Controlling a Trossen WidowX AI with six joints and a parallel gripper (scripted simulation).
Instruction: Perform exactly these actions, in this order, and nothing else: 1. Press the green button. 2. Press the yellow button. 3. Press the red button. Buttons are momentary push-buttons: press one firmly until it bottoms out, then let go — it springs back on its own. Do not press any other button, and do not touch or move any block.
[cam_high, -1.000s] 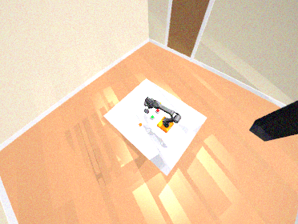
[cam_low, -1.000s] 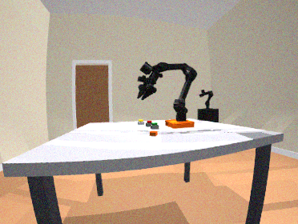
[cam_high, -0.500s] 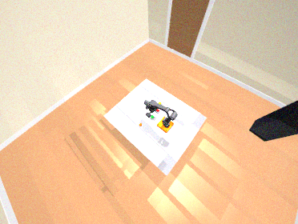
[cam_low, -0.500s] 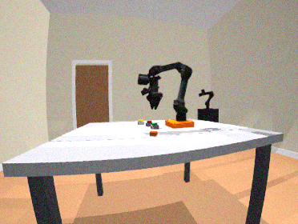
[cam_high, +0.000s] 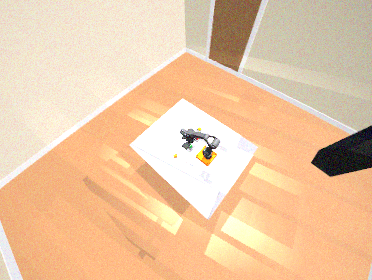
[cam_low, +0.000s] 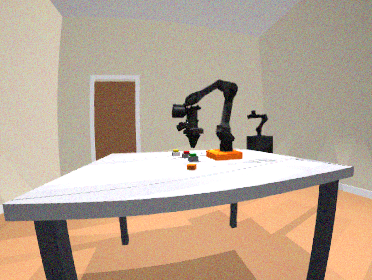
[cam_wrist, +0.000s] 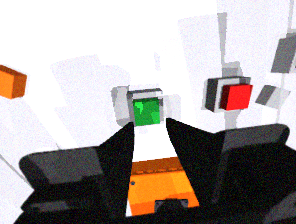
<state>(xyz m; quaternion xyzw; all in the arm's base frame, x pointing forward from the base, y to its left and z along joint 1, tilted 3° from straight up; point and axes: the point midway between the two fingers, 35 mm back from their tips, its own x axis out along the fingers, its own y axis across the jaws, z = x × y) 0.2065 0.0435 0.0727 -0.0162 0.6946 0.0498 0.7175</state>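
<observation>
Now: the green button 4 cm below my gripper tip. The rest, counted from my gripper tip: small orange block 4 cm ahead, 18 cm to the left, 6 cm below; small grey block 1 cm ahead, 21 cm to the right, 6 cm below; red button 2 cm ahead, 12 cm to the right, 4 cm below.
</observation>
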